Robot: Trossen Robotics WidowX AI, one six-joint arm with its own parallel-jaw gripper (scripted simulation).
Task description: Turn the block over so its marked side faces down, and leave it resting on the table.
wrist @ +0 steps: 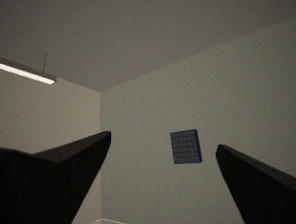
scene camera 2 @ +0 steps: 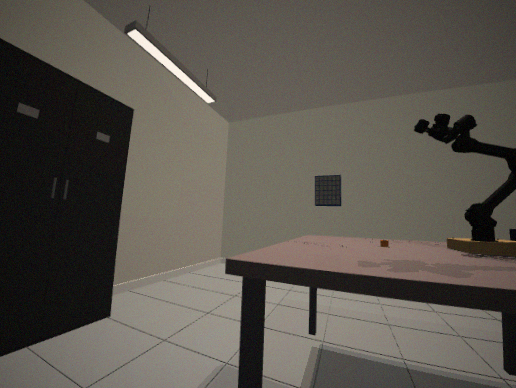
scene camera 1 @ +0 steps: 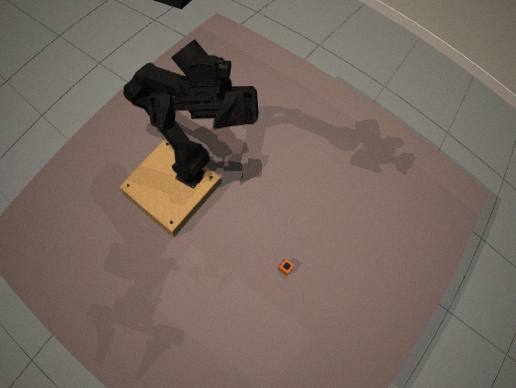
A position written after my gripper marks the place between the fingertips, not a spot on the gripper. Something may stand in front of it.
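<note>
I am holding nothing, and my gripper (scene camera 1: 187,126), (wrist: 163,143), which I can see, is open.
</note>
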